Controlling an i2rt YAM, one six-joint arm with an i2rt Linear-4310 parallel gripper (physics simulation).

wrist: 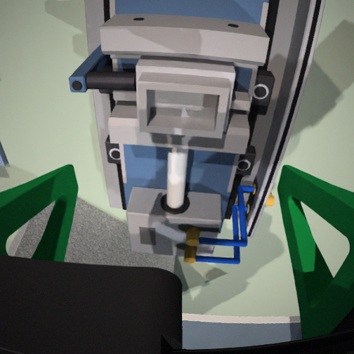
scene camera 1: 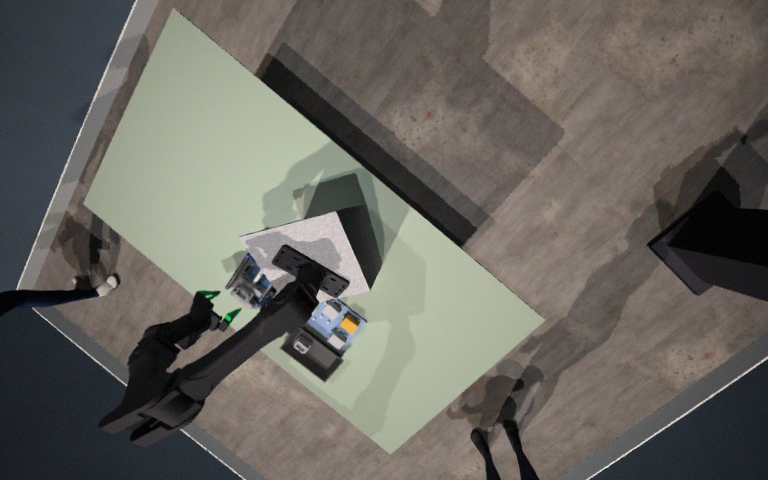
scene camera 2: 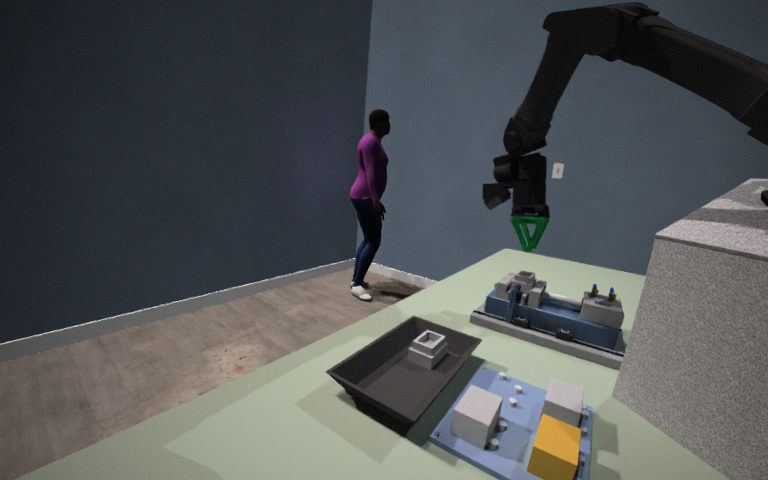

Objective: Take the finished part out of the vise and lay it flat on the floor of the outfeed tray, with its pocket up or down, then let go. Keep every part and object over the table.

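Where they show: gripper, fingertip midpoint: (scene camera 1: 230,300) (scene camera 2: 530,250); arm's base, origin of the base link: (scene camera 1: 312,271).
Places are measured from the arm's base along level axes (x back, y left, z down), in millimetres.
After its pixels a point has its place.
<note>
The finished part (scene camera 2: 524,278) @(x -365, y -132, z 194 mm) (wrist: 185,83), light grey with a square pocket facing up, sits between the jaws of the blue and grey vise (scene camera 1: 249,283) @(x -329, y -168, z 212 mm) (scene camera 2: 552,318) @(x -290, y -107, z 255 mm) (wrist: 150,212). My gripper (scene camera 1: 229,301) @(x -371, y -159, z 134 mm) (scene camera 2: 527,249) @(x -371, y -159, z 134 mm) (wrist: 177,176) is open, its green fingers wide apart with nothing between them. It hangs above the vise's level; in the wrist view the part shows ahead of the fingertips. The dark outfeed tray (scene camera 1: 327,361) @(x -423, y 272, z 293 mm) (scene camera 2: 390,387) @(x -424, y 253, z 293 mm) stands beside the vise. Another grey part (scene camera 1: 301,342) @(x -414, y 134, z 263 mm) (scene camera 2: 428,348) @(x -416, y 171, z 260 mm) stands in it near one end, pocket up.
A blue plate (scene camera 1: 325,316) @(x -273, y 133, z 298 mm) (scene camera 2: 523,390) @(x -277, y 112, z 297 mm) with two grey blocks and a yellow block (scene camera 1: 350,323) @(x -198, y 220, z 261 mm) (scene camera 2: 555,447) @(x -210, y 241, z 261 mm) lies beside the tray. A tall speckled grey pedestal (scene camera 1: 345,249) @(x 115, y 26, z -17 mm) (scene camera 2: 696,316) @(x -102, y 53, z 134 mm) carries the arm near the vise. Blue hoses (wrist: 240,225) stick out at the vise's end.
</note>
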